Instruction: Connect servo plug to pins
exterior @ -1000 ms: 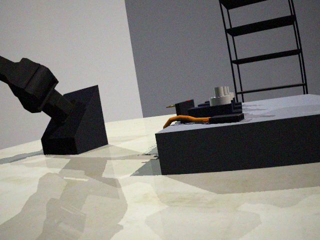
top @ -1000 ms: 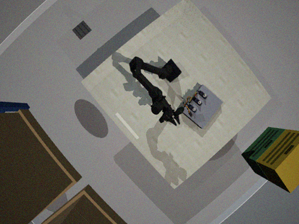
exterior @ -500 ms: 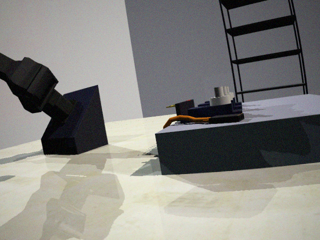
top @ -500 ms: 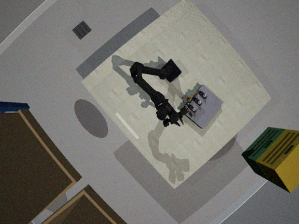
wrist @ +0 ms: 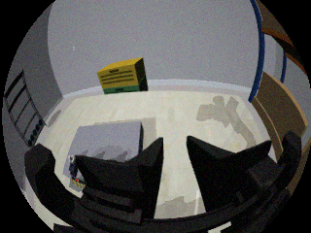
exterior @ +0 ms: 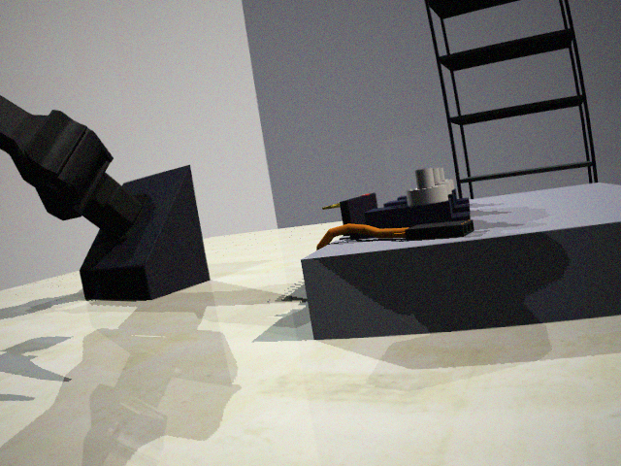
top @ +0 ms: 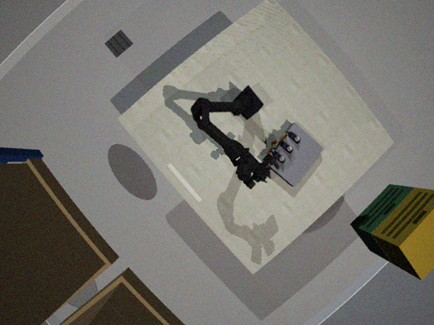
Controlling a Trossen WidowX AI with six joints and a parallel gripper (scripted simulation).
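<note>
The red marked band lies 23 cm to the left of my gripper tip, 13 cm below it and 12 cm behind it. Also, from my gripper tip: dark header: 21 cm to the left, 15 cm below, 11 cm behind; grey holder block: 25 cm to the left, 18 cm below, 4 cm ahead.
</note>
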